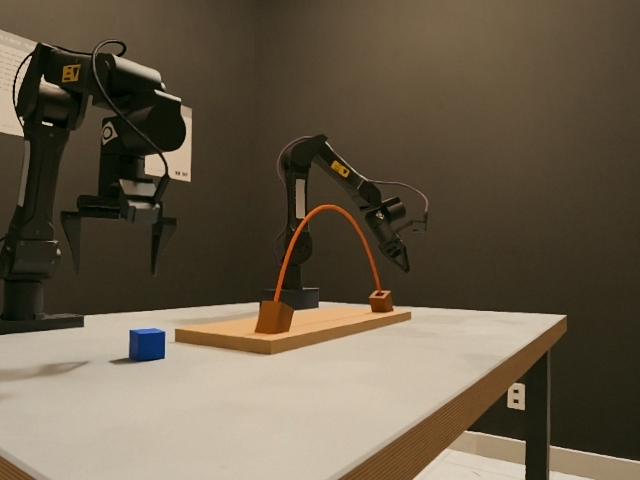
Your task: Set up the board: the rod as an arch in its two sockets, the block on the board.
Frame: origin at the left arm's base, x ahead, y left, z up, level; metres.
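Seen in the pictures: left gripper, between the fingertips: (406, 270); right gripper, between the fingertips: (116, 275); left arm's base, origin of its link: (290, 292); right arm's base, origin of its link: (22, 324).
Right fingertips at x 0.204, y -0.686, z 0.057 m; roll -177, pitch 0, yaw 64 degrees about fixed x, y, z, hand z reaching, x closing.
Offsets run from my right fingertips to a thing's top centre. "spot": to the spot under its first point. Level surfaces: height alone.
The orange rod {spot: dx +0.112, dy +0.365, dz +0.125 m} (330, 207) stands bent as an arch over the wooden board (222, 338). Its near end goes down to the larger-looking brown socket block (273, 317), and its far end enters the brown socket block {spot: dx +0.132, dy +0.552, dz -0.059 m} (381, 301) at the board's far end. The blue block {dx +0.052, dy +0.011, dz -0.069 m} (147, 344) lies on the table to the left of the board, apart from it. My right gripper (114, 271) is open and empty, high above the table at the left. My left gripper (404, 266) hangs in the air beyond the arch, to its right; its fingers are seen from the side, and it holds no visible thing.
The pale table top {dz -0.104 m} (289, 403) has a brown front edge running up to the right. The bases of both arms stand on the table, the right arm's at the far left and the left arm's behind the board. The arch rises between the two grippers.
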